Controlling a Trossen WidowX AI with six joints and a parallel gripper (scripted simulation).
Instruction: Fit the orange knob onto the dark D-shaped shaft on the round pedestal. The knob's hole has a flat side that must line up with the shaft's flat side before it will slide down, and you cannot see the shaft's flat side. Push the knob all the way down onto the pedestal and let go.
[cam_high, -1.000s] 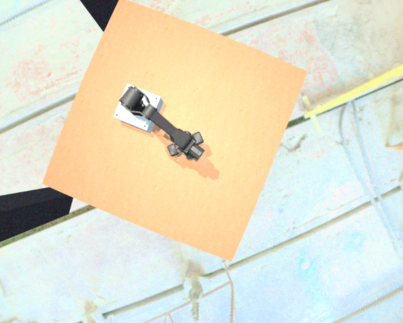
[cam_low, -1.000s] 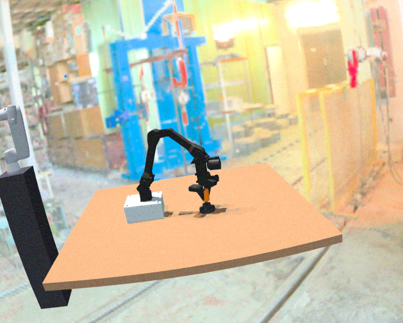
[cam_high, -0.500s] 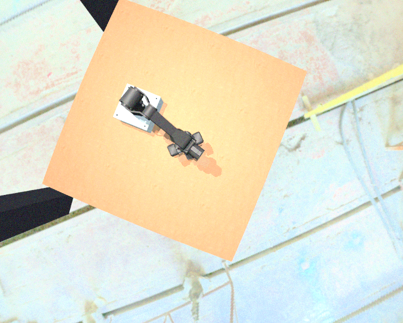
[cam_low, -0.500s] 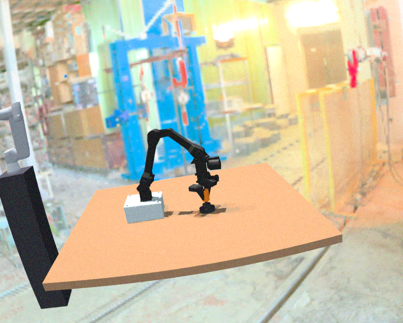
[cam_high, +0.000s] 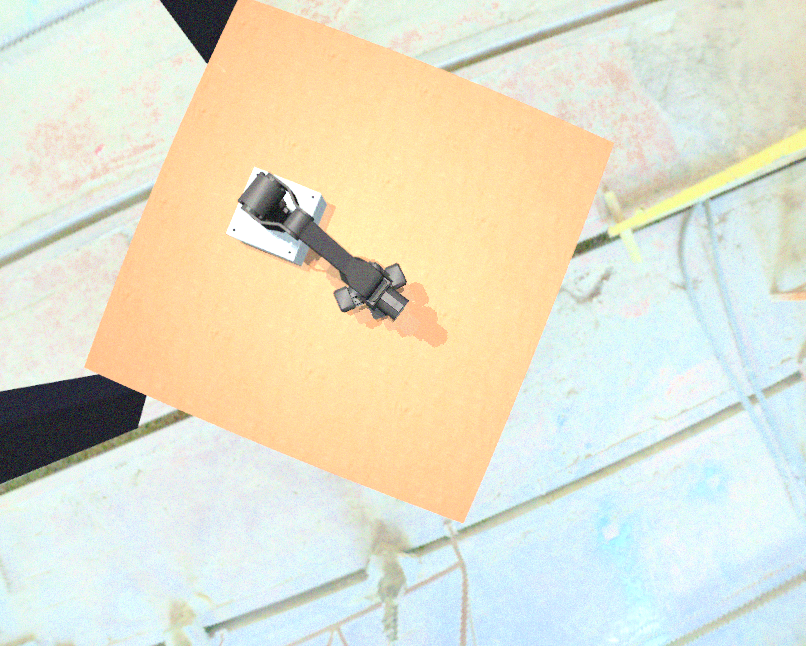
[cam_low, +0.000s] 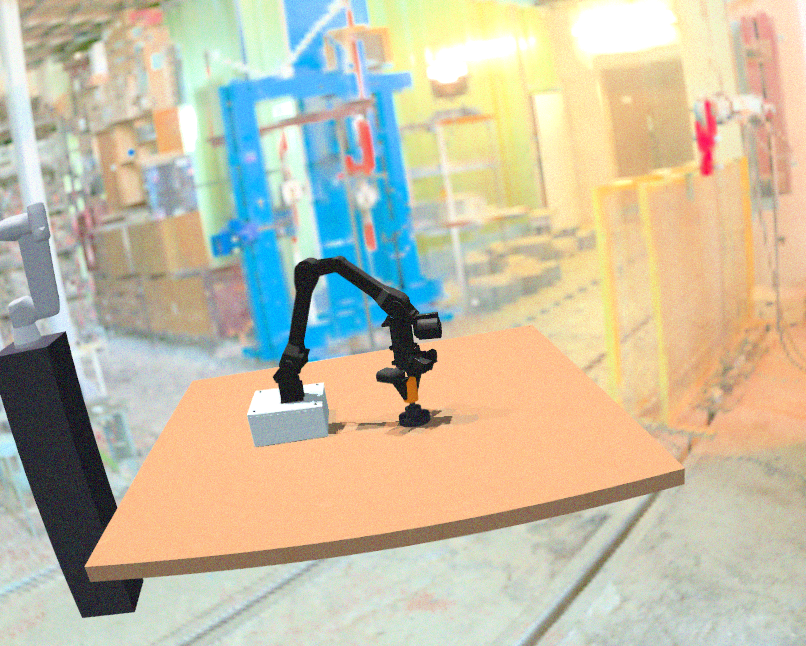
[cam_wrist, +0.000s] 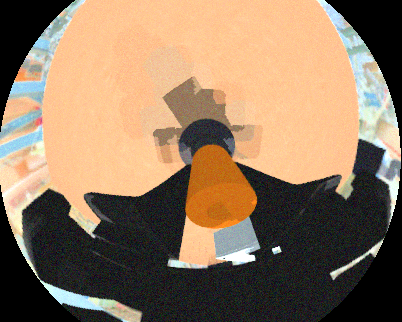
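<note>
Right now the orange knob is 2 cm above my gripper tip. The rest, counted from my gripper tip: dark round pedestal (4 cm below).
</note>
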